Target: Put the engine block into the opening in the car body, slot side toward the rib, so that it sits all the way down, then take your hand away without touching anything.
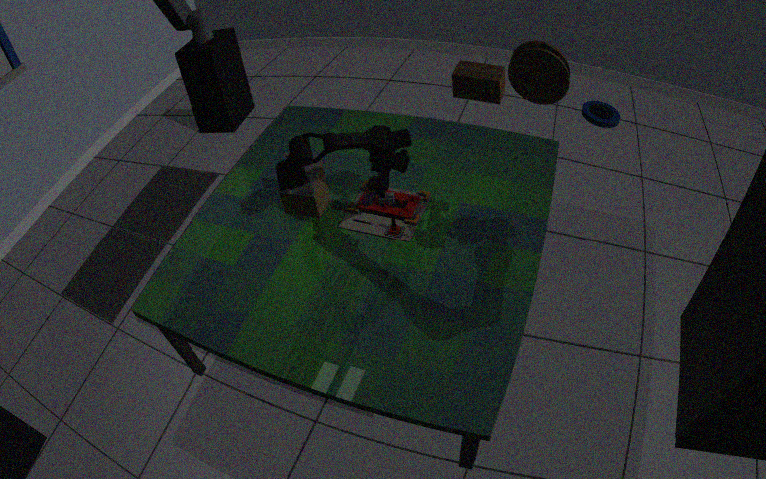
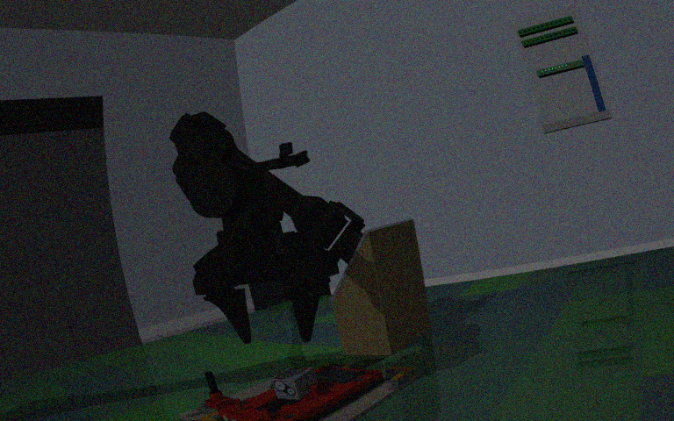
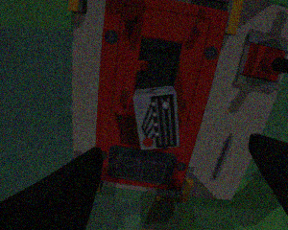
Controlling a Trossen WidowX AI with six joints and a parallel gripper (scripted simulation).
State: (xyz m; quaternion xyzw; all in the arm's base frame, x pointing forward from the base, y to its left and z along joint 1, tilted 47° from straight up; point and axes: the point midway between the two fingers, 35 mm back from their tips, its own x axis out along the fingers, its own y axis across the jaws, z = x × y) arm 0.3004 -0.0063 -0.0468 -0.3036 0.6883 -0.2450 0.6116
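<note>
The engine block lies 6 cm below my gripper tip. Round my gripper tip: pale plate (9 cm below).
</note>
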